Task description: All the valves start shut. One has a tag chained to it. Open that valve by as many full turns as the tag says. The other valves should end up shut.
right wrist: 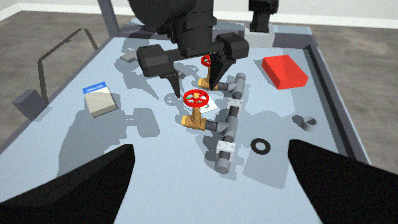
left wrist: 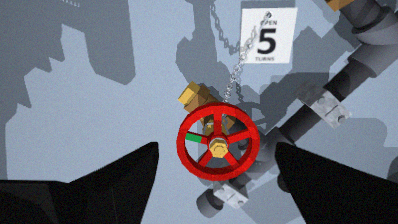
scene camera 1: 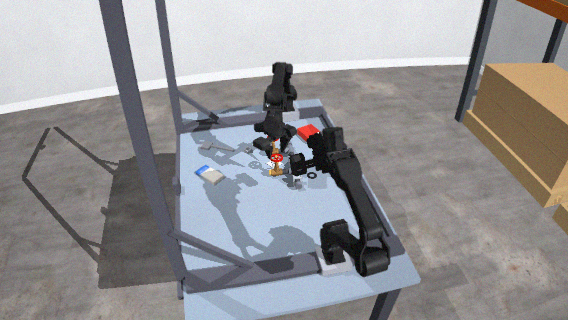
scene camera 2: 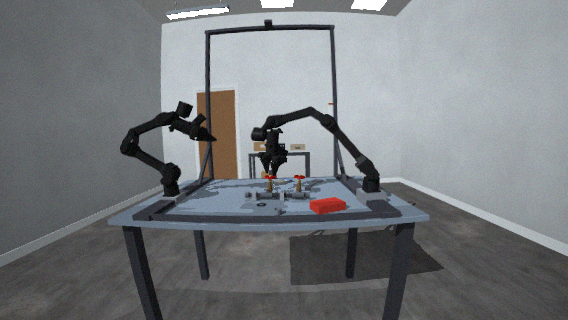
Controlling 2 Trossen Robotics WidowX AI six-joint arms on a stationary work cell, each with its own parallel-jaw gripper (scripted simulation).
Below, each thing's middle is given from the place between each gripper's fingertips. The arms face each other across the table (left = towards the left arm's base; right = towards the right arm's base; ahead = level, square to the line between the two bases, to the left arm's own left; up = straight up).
Now: the blue-and-beige box [right wrist: 98,98] 280 mm behind my left hand [scene camera 1: 275,155], 130 mm below it and 30 mm to the left of it. Also, from my left hand: red block [right wrist: 282,70]: 240 mm to the left, 200 mm ahead, 120 mm below.
The blue-and-beige box lies 360 mm behind my right hand [scene camera 1: 308,154], 310 mm to the left of it and 290 mm below it. The rest, counted from my right hand: red block (120 mm ahead, 520 mm to the left, 280 mm below).
